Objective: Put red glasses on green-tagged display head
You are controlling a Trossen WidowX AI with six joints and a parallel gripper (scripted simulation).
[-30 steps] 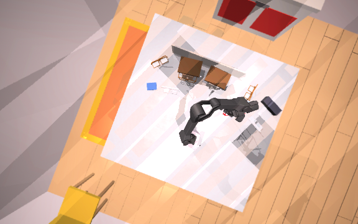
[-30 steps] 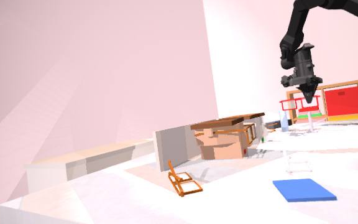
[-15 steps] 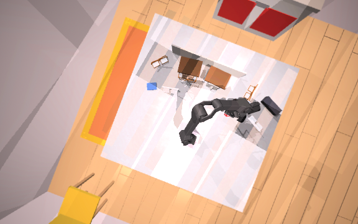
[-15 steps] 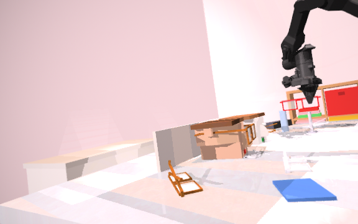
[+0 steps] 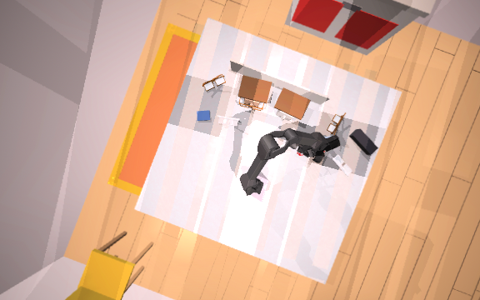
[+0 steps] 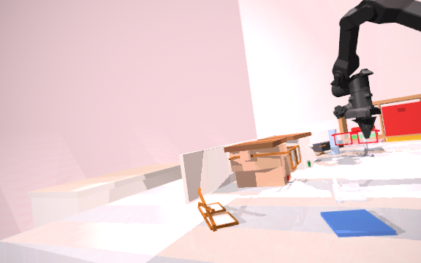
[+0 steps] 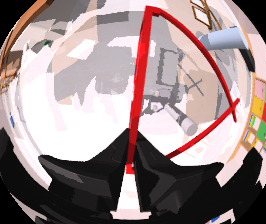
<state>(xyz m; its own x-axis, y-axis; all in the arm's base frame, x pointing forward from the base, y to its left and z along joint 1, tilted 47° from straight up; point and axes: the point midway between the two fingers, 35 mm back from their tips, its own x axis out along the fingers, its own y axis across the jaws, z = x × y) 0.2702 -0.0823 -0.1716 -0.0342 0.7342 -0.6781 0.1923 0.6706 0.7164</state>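
My gripper tip is 1 cm short of the white stand, 5 cm to the left of it and 4 cm above it. Also, from my gripper tip: white wall panel: 33 cm ahead, 25 cm to the left, 1 cm below; then pale-blue cylinder: 12 cm ahead, 14 cm to the right, 1 cm below; then dark box: 18 cm ahead, 36 cm to the right, 4 cm below.
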